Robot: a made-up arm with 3 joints. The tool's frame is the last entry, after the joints. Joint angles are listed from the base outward.
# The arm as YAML. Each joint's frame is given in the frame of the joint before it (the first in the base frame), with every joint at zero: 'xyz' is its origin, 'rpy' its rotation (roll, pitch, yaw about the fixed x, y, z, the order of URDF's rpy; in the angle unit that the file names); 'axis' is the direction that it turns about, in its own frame. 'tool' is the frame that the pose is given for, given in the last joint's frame.
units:
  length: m
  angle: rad
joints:
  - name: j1
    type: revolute
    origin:
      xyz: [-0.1, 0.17, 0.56]
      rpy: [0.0, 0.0, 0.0]
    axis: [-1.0, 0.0, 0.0]
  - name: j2
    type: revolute
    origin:
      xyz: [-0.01, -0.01, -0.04]
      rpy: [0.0, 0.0, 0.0]
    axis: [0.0, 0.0, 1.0]
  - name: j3
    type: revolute
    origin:
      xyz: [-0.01, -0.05, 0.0]
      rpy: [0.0, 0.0, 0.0]
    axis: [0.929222, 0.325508, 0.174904]
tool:
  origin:
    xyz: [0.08, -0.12, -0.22]
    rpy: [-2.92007, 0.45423, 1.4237]
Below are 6 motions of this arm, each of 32 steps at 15 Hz.
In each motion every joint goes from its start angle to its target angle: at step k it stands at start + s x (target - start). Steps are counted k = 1, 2, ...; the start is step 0. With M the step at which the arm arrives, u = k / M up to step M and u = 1 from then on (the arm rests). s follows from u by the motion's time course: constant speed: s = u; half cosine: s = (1 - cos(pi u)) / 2; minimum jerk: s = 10 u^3 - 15 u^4 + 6 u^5.
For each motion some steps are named. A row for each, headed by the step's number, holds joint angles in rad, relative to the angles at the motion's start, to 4 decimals.
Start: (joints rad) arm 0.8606 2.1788 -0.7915
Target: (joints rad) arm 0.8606 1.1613 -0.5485
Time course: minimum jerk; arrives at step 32
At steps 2, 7, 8, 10, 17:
2: 0.0000 -0.0023 0.0005
7: 0.0000 -0.0746 0.0178
8: 0.0000 -0.1053 0.0252
10: 0.0000 -0.1832 0.0437
17: 0.0000 -0.5682 0.1357

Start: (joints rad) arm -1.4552 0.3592 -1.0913
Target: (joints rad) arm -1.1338 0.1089 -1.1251
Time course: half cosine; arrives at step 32
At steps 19, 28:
19: 0.2073 -0.1615 -0.0218
28: 0.3092 -0.2408 -0.0325

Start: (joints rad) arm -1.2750 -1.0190 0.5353
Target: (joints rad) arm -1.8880 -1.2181 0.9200
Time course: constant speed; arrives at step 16
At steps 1, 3, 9, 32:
1: -0.0383 -0.0124 0.0240
3: -0.1149 -0.0373 0.0721
9: -0.3448 -0.1120 0.2164
32: -0.6130 -0.1991 0.3847

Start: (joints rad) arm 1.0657 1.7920 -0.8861
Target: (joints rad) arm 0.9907 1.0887 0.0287
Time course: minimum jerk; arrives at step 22
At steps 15, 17, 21, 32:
15: -0.0609 -0.5711 0.7429
17: -0.0689 -0.6463 0.8407
21: -0.0749 -0.7027 0.9140
32: -0.0750 -0.7033 0.9148

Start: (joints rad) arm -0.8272 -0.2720 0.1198
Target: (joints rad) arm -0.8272 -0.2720 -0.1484
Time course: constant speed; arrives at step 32
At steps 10, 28, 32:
10: 0.0000 0.0000 -0.0838
28: 0.0000 0.0000 -0.2347
32: 0.0000 0.0000 -0.2682

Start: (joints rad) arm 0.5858 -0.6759 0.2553
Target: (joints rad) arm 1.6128 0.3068 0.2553
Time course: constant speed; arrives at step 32
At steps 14, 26, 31, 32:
14: 0.4493 0.4299 0.0000
26: 0.8344 0.7984 0.0000
31: 0.9949 0.9520 0.0000
32: 1.0270 0.9827 0.0000

